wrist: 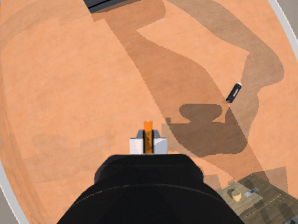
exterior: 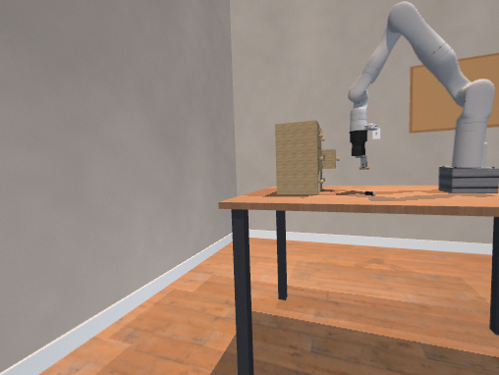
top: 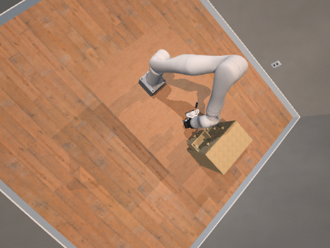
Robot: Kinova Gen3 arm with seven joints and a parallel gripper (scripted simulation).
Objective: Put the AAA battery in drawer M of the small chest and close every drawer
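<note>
The drawer lies 210 mm ahead of my hand, 20 mm to the right of it and 20 mm above it. Also, from my hand: AAA battery (10 mm below); then black battery (20 mm behind, 200 mm to the left, 110 mm below).
</note>
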